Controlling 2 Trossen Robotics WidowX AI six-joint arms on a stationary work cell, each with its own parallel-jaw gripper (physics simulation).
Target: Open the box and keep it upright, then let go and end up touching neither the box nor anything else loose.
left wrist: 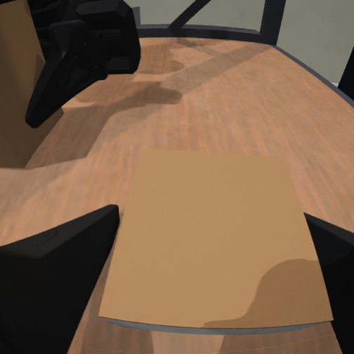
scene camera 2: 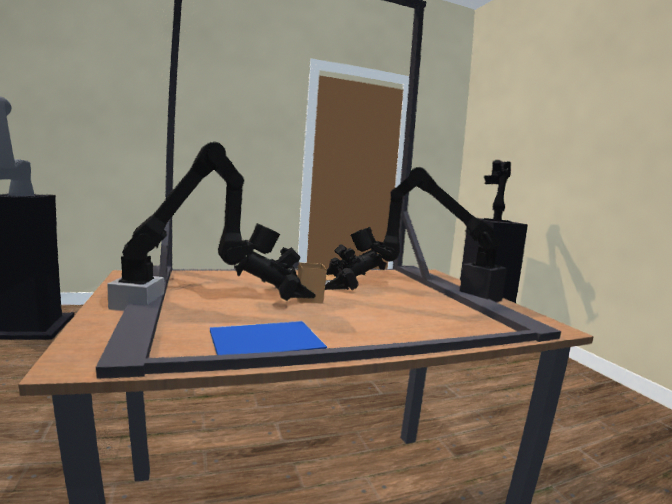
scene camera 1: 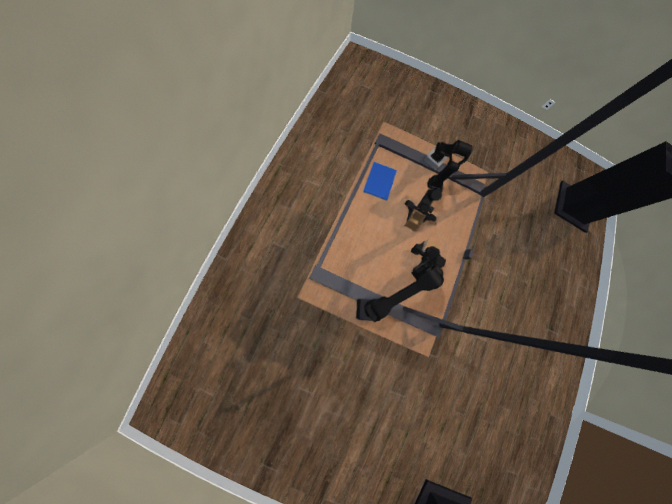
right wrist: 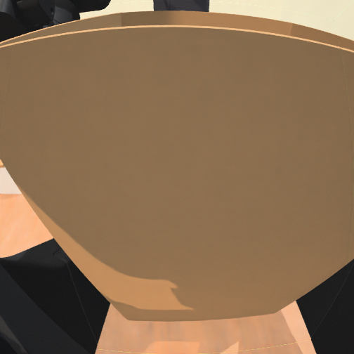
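Seen in the pictures: left gripper, between the fingertips: [scene camera 1: 430, 245]; right gripper, between the fingertips: [scene camera 2: 313, 292]; left arm's base, origin of its link: [scene camera 2: 485, 265] [scene camera 1: 370, 310]; right arm's base, origin of its link: [scene camera 2: 136, 280] [scene camera 1: 437, 156].
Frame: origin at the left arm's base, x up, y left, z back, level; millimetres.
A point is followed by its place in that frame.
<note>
The brown cardboard box [scene camera 1: 415, 220] {x -103, y -266, z -513 mm} [scene camera 2: 312, 283] {x -52, y -215, z -508 mm} [left wrist: 14, 95] [right wrist: 175, 150] stands upright near the middle of the table, its top open. My right gripper [scene camera 1: 419, 213] {x -87, y -240, z -485 mm} [scene camera 2: 311, 295] {x -87, y -240, z -485 mm} is shut on its sides; the box hides much of the fingers in the right wrist view. A brown lid with a grey underside [left wrist: 200, 270] lies flat between the fingers of my left gripper [left wrist: 208, 218] [scene camera 1: 425, 248] {x -104, y -356, z -371 mm} [scene camera 2: 330, 285] {x -104, y -356, z -371 mm}, apart from the box. The left gripper is open, its fingers on either side of the lid, very near its edges. Whether they touch it is hard to tell.
A blue mat [scene camera 1: 379, 180] {x -101, y -48, z -739 mm} [scene camera 2: 267, 337] {x -100, y -51, z -739 mm} lies flat on the wooden table [scene camera 1: 358, 238] {x -108, y 59, z -377 mm} [scene camera 2: 412, 320] {x -109, y 16, z -359 mm}, at the upper left in scene camera 1. Dark rails [scene camera 1: 339, 208] {x -88, y 154, z -524 mm} [scene camera 2: 341, 354] {x -93, y 100, z -669 mm} frame the table top, and tall dark posts [scene camera 2: 172, 135] {x 336, y -696, z -739 mm} rise behind it.
</note>
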